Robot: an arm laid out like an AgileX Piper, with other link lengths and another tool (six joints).
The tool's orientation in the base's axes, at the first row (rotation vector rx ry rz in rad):
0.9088 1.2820 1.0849
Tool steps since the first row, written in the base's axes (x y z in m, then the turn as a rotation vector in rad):
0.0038 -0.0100 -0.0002 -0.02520 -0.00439 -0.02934
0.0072 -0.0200 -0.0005 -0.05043 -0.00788 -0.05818
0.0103 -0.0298 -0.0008 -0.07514 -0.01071 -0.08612
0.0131 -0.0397 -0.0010 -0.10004 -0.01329 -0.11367
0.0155 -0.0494 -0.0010 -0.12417 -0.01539 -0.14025
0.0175 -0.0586 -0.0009 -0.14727 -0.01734 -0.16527
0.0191 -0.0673 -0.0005 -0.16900 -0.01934 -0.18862
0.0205 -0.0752 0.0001 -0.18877 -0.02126 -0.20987
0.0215 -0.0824 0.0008 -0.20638 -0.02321 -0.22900
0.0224 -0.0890 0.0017 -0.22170 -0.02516 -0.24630
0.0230 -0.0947 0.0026 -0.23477 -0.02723 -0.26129
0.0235 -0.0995 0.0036 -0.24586 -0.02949 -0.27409
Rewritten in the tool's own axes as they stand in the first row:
-0.0097 -0.0033 0.0032 0.00456 -0.02648 -0.02816
-0.0193 -0.0066 0.0059 0.00984 -0.05224 -0.05625
-0.0288 -0.0099 0.0084 0.01550 -0.07702 -0.08370
-0.0383 -0.0130 0.0106 0.02130 -0.10133 -0.11128
-0.0477 -0.0159 0.0124 0.02728 -0.12468 -0.13797
-0.0566 -0.0185 0.0138 0.03294 -0.14660 -0.16348
-0.0652 -0.0206 0.0149 0.03805 -0.16709 -0.18747
-0.0730 -0.0223 0.0159 0.04261 -0.18576 -0.20930
-0.0801 -0.0237 0.0165 0.04650 -0.20266 -0.22878
-0.0867 -0.0247 0.0171 0.04981 -0.21805 -0.24581
-0.0925 -0.0254 0.0175 0.05231 -0.23151 -0.26038
-0.0974 -0.0258 0.0178 0.05397 -0.24314 -0.27278

